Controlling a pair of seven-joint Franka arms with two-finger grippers.
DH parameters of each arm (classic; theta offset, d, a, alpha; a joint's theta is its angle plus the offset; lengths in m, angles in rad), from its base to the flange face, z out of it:
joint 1: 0 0.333 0 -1.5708
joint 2: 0 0 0 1.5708
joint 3: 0 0.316 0.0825 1.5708
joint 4: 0 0 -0.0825 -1.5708
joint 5: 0 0.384 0 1.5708
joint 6: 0 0 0.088 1.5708
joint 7: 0 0.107 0 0
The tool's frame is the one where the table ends.
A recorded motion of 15 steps. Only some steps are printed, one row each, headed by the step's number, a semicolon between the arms.
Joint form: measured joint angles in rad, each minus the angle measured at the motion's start. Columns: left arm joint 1, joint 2, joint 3, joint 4, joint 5, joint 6, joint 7; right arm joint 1, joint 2, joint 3, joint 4, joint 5, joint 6, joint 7.
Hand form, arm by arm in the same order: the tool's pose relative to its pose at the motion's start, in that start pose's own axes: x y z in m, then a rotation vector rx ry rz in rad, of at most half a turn. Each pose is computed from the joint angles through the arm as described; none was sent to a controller.
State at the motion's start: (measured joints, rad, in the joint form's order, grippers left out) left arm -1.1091 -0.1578 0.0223 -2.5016 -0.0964 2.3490 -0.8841; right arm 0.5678 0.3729 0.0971 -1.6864 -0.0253 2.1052 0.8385
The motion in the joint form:
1: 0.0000 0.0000 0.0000 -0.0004 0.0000 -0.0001 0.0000; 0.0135 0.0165 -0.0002 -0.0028 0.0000 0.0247 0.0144
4: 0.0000 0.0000 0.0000 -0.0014 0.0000 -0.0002 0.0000; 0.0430 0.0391 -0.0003 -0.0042 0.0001 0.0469 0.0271
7: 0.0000 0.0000 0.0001 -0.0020 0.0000 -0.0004 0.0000; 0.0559 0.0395 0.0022 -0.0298 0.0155 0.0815 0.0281
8: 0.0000 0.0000 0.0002 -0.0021 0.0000 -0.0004 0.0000; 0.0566 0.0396 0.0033 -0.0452 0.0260 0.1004 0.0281
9: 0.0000 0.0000 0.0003 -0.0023 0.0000 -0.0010 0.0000; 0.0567 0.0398 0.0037 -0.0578 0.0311 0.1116 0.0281
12: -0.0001 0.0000 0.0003 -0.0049 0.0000 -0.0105 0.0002; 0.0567 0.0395 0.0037 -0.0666 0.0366 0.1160 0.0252
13: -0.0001 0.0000 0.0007 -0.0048 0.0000 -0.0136 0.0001; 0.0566 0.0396 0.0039 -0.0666 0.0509 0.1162 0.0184
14: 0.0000 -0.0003 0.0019 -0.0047 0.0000 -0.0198 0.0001; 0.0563 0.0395 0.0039 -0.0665 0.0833 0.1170 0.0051
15: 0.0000 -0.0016 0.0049 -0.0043 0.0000 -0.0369 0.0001; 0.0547 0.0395 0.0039 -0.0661 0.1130 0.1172 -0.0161
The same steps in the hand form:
1: -0.0001 -0.0001 0.0002 0.0004 -0.0003 0.0000; -0.0049 -0.0076 0.0102 0.0055 0.0018 0.0014
4: -0.0002 -0.0004 0.0006 0.0013 -0.0009 -0.0001; -0.0180 -0.0220 0.0241 0.0064 -0.0025 -0.0148
7: -0.0003 -0.0006 0.0009 0.0019 -0.0014 -0.0002; -0.0282 -0.0269 0.0330 0.0223 -0.0085 -0.0206
8: -0.0003 -0.0007 0.0009 0.0020 -0.0015 -0.0003; -0.0308 -0.0264 0.0383 0.0307 -0.0134 -0.0162
9: -0.0003 -0.0008 0.0010 0.0026 -0.0020 -0.0005; -0.0326 -0.0252 0.0430 0.0322 -0.0178 -0.0136
12: -0.0014 -0.0023 0.0029 0.0121 -0.0095 -0.0003; -0.0340 -0.0239 0.0464 0.0318 -0.0237 -0.0133
13: -0.0015 -0.0026 0.0032 0.0143 -0.0115 -0.0008; -0.0344 -0.0242 0.0464 0.0393 -0.0324 -0.0115
14: -0.0014 -0.0034 0.0035 0.0186 -0.0153 -0.0021; -0.0350 -0.0249 0.0462 0.0569 -0.0513 -0.0050
15: -0.0015 -0.0055 0.0041 0.0299 -0.0255 -0.0049; -0.0347 -0.0249 0.0459 0.0733 -0.0682 -0.0067

